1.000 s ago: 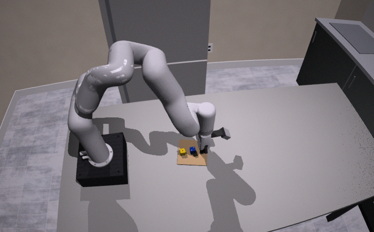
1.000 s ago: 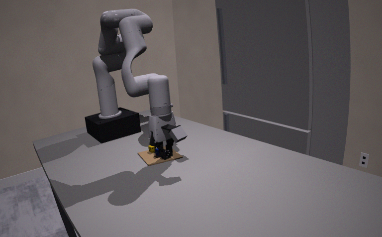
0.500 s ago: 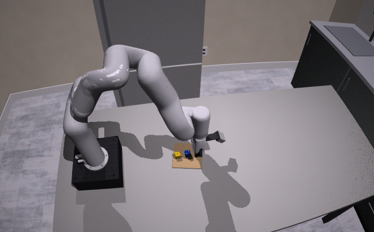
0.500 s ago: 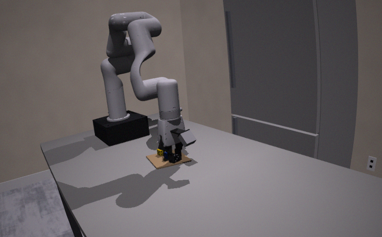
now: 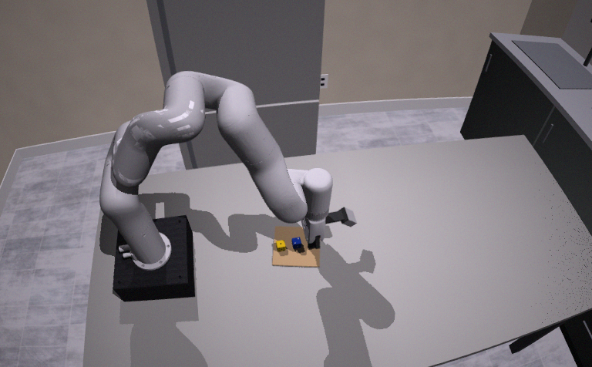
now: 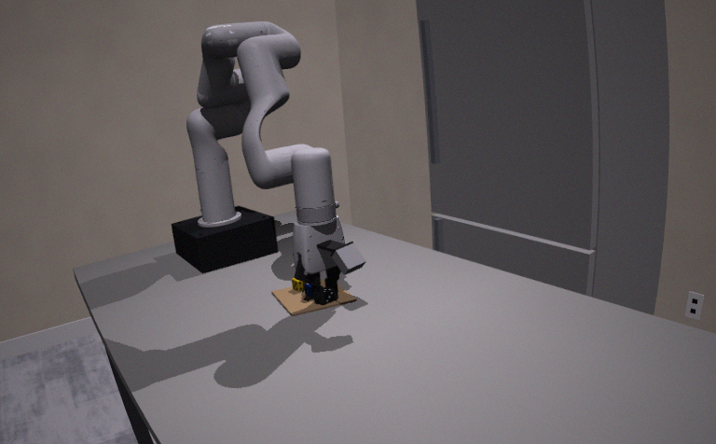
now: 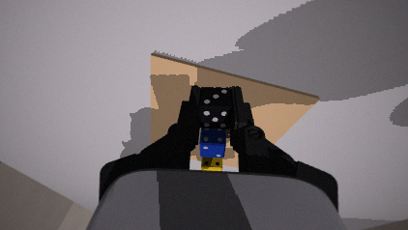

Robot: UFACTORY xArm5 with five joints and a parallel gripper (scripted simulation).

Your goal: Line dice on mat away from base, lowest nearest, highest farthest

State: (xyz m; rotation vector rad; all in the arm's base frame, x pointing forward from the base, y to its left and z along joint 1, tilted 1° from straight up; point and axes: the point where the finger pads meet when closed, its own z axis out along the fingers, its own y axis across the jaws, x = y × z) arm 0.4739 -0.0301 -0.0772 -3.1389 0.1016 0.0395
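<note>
The black die is 1 cm below my hand. The rest, counted from my hand: blue die: 5 cm behind, 1 cm below; then mat: 5 cm behind, 2 cm below; then yellow die: 9 cm behind, 1 cm to the left, 1 cm below.
</note>
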